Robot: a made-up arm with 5 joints. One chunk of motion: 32 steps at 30 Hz.
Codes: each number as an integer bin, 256 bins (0 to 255) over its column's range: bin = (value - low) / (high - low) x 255, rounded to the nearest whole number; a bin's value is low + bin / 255 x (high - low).
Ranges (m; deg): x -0.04..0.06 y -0.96..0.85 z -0.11..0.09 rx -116..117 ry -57..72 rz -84..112
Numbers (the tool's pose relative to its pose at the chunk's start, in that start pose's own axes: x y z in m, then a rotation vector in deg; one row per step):
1: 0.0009 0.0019 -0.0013 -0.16 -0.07 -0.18
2: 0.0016 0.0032 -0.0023 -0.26 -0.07 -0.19
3: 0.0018 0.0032 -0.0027 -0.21 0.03 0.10
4: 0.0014 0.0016 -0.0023 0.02 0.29 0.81
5: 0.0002 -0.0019 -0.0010 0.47 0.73 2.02
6: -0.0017 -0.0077 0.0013 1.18 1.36 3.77
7: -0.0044 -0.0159 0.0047 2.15 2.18 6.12
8: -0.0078 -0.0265 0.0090 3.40 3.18 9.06
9: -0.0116 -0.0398 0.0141 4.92 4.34 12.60
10: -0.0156 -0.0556 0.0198 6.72 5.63 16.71
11: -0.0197 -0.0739 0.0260 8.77 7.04 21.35
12: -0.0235 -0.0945 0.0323 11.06 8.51 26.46
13: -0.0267 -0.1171 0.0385 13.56 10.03 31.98
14: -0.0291 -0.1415 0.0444 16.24 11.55 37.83
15: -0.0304 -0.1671 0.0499 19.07 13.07 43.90
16: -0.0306 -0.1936 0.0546 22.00 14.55 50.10
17: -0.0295 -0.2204 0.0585 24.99 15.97 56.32
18: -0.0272 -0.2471 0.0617 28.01 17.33 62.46
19: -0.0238 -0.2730 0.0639 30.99 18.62 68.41
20: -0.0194 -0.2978 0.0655 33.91 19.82 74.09
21: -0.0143 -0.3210 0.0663 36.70 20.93 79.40
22: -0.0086 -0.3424 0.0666 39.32 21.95 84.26
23: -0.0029 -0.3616 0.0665 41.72 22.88 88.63
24: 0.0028 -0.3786 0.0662 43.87 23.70 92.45
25: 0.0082 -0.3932 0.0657 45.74 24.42 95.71
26: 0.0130 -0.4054 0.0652 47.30 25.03 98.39
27: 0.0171 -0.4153 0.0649 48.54 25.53 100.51
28: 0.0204 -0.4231 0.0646 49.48 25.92 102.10
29: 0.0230 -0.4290 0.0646 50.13 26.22 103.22
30: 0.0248 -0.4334 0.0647 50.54 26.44 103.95
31: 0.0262 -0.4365 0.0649 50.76 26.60 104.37
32: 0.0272 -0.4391 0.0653 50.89 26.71 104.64
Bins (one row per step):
1: 104 136 139 127 113 109
2: 106 136 137 127 113 109
3: 107 136 137 127 113 109
4: 106 135 137 127 113 110
5: 103 135 139 127 114 112
6: 98 134 142 128 115 114
7: 91 133 146 129 117 117
8: 82 132 152 131 119 121
9: 72 130 158 132 121 126
10: 62 127 165 134 124 131
11: 52 125 173 137 127 137
12: 42 122 181 139 129 144
13: 34 119 189 142 133 151
14: 28 115 197 145 136 159
15: 24 112 204 148 139 166
16: 24 108 210 151 141 174
17: 27 104 215 154 144 183
18: 33 100 219 158 147 191
19: 41 97 222 161 149 198
20: 53 93 224 164 152 206
21: 66 90 225 167 154 213
22: 80 87 225 170 156 219
23: 95 84 225 173 158 225
24: 109 82 225 175 160 230
25: 123 80 224 177 161 234
26: 135 78 223 179 162 237
27: 146 77 223 180 163 240
28: 154 76 223 181 164 242
29: 161 75 223 182 165 244
30: 165 74 223 182 165 245
31: 169 74 223 183 165 245
32: 171 73 224 183 165 245

